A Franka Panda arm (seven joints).
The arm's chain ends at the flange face. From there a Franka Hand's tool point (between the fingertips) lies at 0.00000 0.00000 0.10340 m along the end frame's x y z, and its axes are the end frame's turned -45 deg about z.
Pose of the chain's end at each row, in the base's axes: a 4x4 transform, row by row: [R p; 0 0 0 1], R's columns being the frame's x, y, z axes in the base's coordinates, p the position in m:
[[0.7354, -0.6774, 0.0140, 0.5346], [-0.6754, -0.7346, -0.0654, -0.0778], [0.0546, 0.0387, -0.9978, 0.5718], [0, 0, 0, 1]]
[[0.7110, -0.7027, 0.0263, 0.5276], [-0.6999, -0.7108, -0.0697, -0.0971], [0.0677, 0.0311, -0.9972, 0.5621], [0, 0, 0, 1]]
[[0.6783, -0.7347, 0.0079, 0.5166], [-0.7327, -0.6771, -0.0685, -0.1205], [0.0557, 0.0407, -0.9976, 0.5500], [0, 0, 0, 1]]
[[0.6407, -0.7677, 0.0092, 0.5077], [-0.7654, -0.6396, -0.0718, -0.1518], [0.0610, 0.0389, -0.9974, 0.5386], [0, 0, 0, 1]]
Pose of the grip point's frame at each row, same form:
[[0.9990, 0.0410, 0.0140, 0.5360], [0.0419, -0.9970, -0.0654, -0.0846], [0.0112, 0.0660, -0.9978, 0.4686], [0, 0, 0, 1]]
[[0.9996, 0.0059, 0.0263, 0.5303], [0.0077, -0.9975, -0.0697, -0.1043], [0.0259, 0.0699, -0.9972, 0.4590], [0, 0, 0, 1]]
[[0.9991, -0.0399, 0.0079, 0.5174], [-0.0393, -0.9969, -0.0685, -0.1276], [0.0106, 0.0682, -0.9976, 0.4468], [0, 0, 0, 1]]
[[0.9959, -0.0898, 0.0092, 0.5087], [-0.0890, -0.9935, -0.0718, -0.1592], [0.0156, 0.0706, -0.9974, 0.4355], [0, 0, 0, 1]]

